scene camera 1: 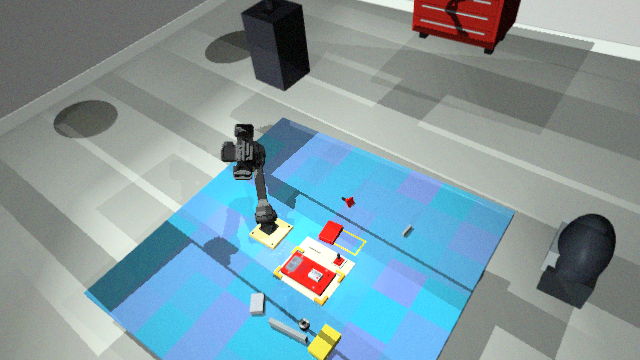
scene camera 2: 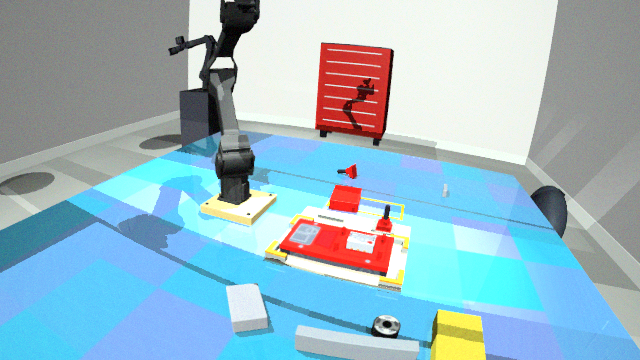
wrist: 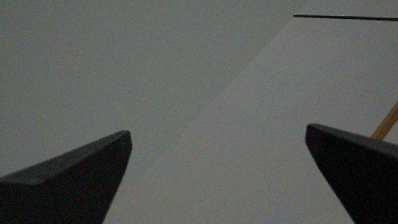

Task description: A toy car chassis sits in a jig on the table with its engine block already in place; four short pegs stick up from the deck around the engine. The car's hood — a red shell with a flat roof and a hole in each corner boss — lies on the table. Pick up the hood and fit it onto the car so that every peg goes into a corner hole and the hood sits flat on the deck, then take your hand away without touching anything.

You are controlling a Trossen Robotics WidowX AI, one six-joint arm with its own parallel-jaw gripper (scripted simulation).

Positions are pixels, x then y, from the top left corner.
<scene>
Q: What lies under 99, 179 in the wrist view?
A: My gripper.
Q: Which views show my gripper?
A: Scene camera 1 and the wrist view only.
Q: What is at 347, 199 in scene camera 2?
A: A red hood.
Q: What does my gripper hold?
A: Nothing.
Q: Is my gripper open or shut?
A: Open.
</scene>
